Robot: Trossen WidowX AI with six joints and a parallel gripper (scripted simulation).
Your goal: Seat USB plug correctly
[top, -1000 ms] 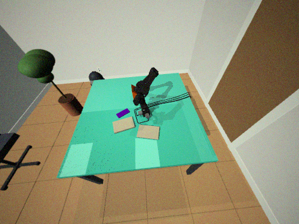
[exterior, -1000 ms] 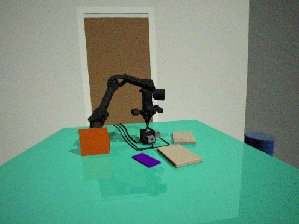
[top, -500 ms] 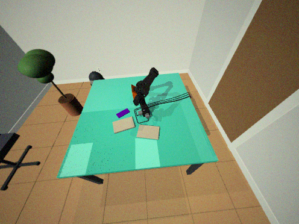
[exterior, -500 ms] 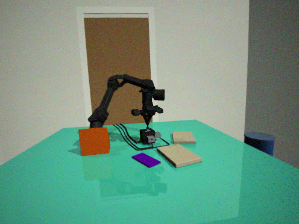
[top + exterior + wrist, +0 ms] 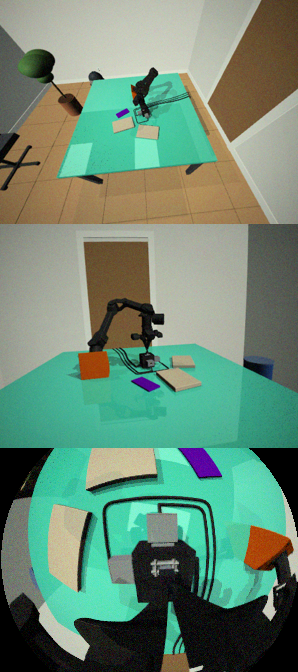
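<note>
Now: gripper tip 20 mm above the usb plug. Round my gripper tip: purple card (30 mm behind, 240 mm to the right, 110 mm below).
</note>
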